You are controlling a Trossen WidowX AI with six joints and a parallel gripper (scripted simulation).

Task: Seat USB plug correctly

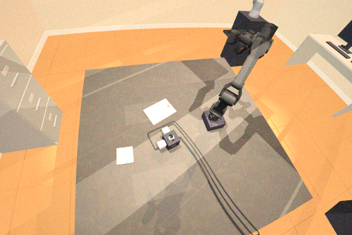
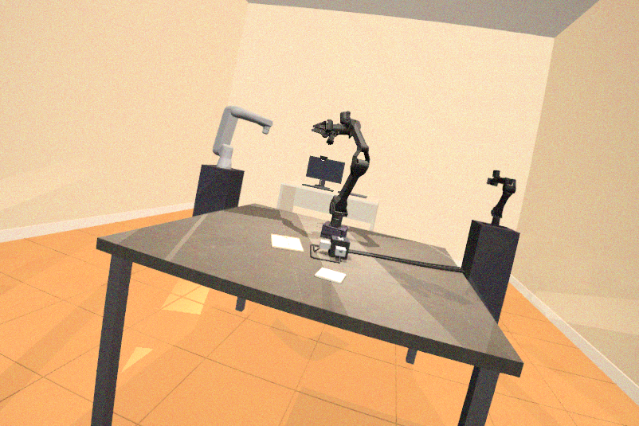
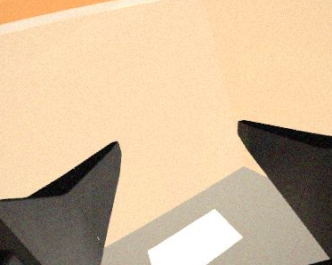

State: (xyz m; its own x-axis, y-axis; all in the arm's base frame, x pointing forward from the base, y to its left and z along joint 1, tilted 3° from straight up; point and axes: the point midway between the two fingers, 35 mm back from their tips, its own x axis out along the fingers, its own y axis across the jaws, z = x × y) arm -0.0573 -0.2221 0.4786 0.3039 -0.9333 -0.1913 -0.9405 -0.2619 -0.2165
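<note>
My gripper tip is 460 mm above the USB plug, 340 mm short of it and 300 mm to the right of it. From my gripper tip the other things lie so: white sheet 550 mm below, 350 mm ahead, 70 mm to the left.
</note>
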